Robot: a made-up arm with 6 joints.
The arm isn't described. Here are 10 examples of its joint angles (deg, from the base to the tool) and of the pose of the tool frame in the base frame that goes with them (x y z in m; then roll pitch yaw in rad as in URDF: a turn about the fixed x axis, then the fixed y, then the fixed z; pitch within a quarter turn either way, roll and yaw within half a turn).
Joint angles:
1: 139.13 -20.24 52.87 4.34 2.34 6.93
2: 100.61 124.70 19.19 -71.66 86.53 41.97
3: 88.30 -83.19 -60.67 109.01 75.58 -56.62
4: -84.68 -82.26 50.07 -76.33 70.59 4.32
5: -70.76 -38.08 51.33 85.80 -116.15 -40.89
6: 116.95 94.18 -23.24 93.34 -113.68 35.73
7: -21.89 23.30 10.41 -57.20 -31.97 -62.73
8: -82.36 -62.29 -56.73 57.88 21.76 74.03
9: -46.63 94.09 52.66 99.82 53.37 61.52
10: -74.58 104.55 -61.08 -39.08 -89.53 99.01
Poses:
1: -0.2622 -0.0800 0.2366 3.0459 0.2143 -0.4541
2: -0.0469 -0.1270 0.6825 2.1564 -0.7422 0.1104
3: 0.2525 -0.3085 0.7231 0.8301 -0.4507 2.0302
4: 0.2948 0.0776 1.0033 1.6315 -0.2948 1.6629
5: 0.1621 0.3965 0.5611 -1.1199 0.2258 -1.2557
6: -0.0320 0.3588 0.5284 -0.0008 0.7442 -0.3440
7: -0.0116 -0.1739 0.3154 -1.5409 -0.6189 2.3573
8: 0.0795 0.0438 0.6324 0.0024 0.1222 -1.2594
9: -0.0597 0.1556 0.4267 -0.8128 1.1543 0.8308
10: -0.0497 0.2397 0.5512 -1.3607 -1.1268 2.2257
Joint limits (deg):
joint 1: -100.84..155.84
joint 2: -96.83..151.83
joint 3: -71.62..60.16
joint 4: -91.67..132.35
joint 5: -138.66..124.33
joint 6: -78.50..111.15
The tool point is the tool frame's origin. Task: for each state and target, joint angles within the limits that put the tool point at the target. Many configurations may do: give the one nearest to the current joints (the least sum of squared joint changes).
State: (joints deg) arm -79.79 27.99 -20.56 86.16 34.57 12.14
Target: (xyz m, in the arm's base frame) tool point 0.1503 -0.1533 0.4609
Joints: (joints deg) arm -82.99 40.84 -34.49 99.43 48.69 5.34
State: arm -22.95 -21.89 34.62 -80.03 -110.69 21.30
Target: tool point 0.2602 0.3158 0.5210
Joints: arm -31.83 -11.59 16.29 -68.39 -130.16 20.34
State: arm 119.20 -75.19 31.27 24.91 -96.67 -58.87
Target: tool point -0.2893 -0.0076 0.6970
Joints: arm 100.84 -84.26 38.42 12.31 -86.88 -54.20
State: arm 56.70 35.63 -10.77 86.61 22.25 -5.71
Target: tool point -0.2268 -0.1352 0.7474
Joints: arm 56.79 50.42 2.85 90.94 43.31 -12.91
